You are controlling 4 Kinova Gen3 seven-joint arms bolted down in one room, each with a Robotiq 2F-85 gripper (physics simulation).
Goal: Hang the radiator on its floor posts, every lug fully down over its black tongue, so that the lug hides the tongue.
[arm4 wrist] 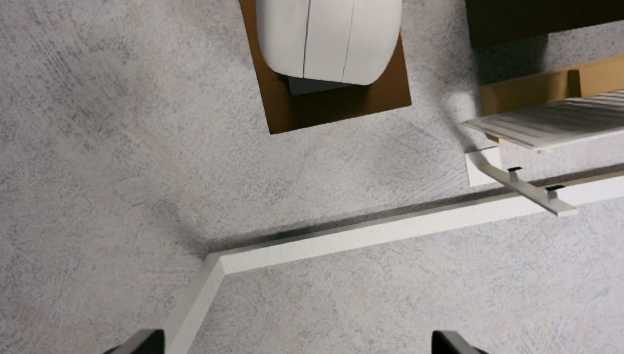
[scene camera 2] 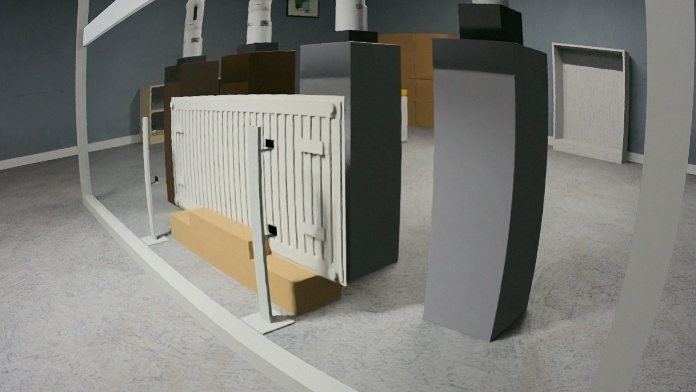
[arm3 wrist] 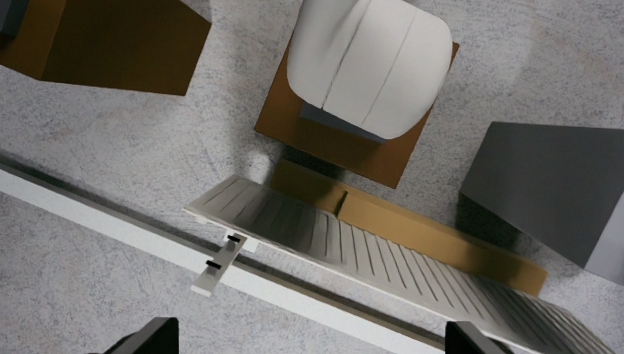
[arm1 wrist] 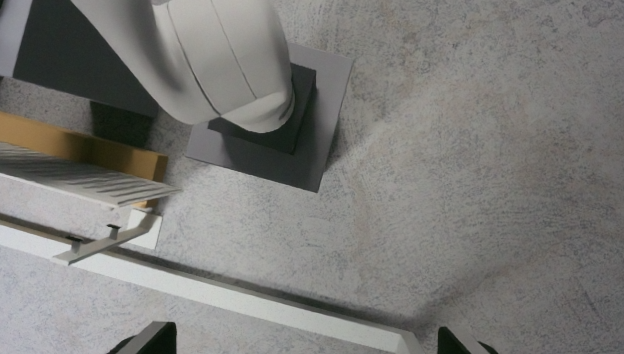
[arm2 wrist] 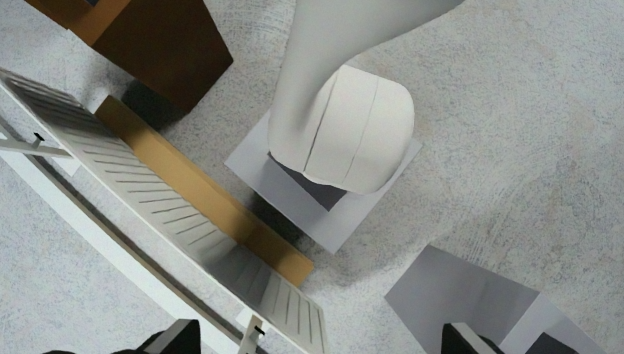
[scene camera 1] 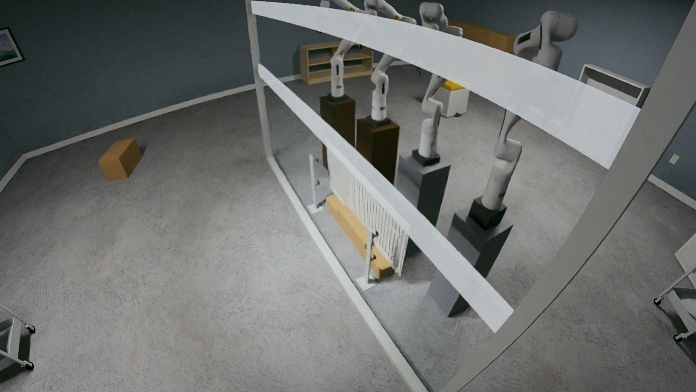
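Observation:
The white ribbed radiator (arm1 wrist: 75, 184) (arm2 wrist: 145, 185) (arm3 wrist: 360, 250) (arm4 wrist: 550, 122) (scene camera 1: 367, 206) (scene camera 2: 220, 150) stands upright at the tan blocks (scene camera 1: 350, 227) (scene camera 2: 215, 245), apart from its posts. Its lugs (scene camera 2: 312, 146) (scene camera 2: 314, 232) face the near post (scene camera 2: 256, 200) (scene camera 1: 369, 255); the far post (scene camera 2: 146, 175) (scene camera 1: 313, 180) is at the left. Black tongues (scene camera 2: 269, 143) (scene camera 2: 272, 230) (arm1 wrist: 114, 227) (arm3 wrist: 213, 264) (arm4 wrist: 555, 188) show uncovered. The arm1 gripper (arm1 wrist: 307, 340), arm2 gripper (arm2 wrist: 321, 336), arm3 gripper (arm3 wrist: 312, 334) and arm4 gripper (arm4 wrist: 298, 342) are open, empty and away from the radiator.
A white floor rail (arm1 wrist: 250, 295) (arm4 wrist: 350, 240) (scene camera 2: 200, 300) runs along the posts, below upper cross rails (scene camera 1: 425, 47) (scene camera 1: 350, 160). Brown pedestals (scene camera 1: 377, 150) (scene camera 2: 272, 70) and grey pedestals (scene camera 1: 432, 192) (scene camera 2: 470, 175) stand behind the radiator. A brown box (scene camera 1: 120, 160) lies beyond the rail.

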